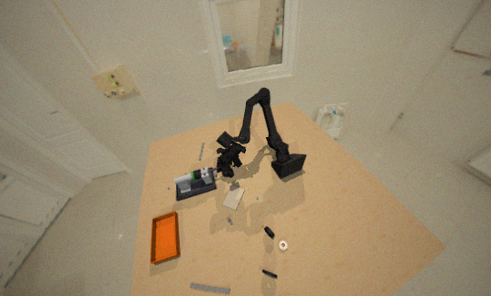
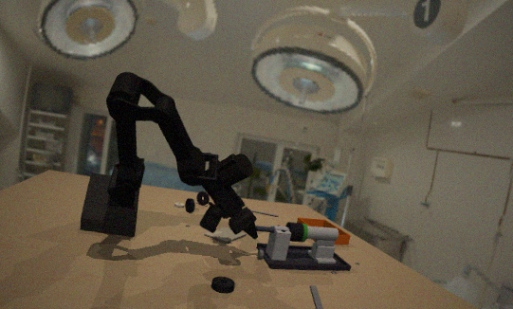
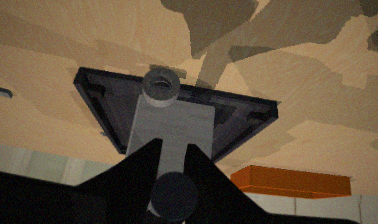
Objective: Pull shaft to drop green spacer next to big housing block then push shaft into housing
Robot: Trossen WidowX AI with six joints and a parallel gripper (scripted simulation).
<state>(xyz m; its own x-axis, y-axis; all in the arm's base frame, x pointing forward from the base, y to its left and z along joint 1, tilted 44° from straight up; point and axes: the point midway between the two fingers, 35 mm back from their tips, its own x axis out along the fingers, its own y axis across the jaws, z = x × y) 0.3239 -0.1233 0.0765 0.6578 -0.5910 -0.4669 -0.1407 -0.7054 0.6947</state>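
Now: the thin grey shaft 4 cm ahead of my gripper tip, 2 cm above it and 1 cm to the right of it. Also, from my gripper tip: black spacer: 10 cm ahead, 2 cm above, 1 cm to the right; then green spacer: 13 cm ahead, 2 cm to the right, 1 cm above; then beige card: 16 cm to the left, 5 cm below, 3 cm behind.
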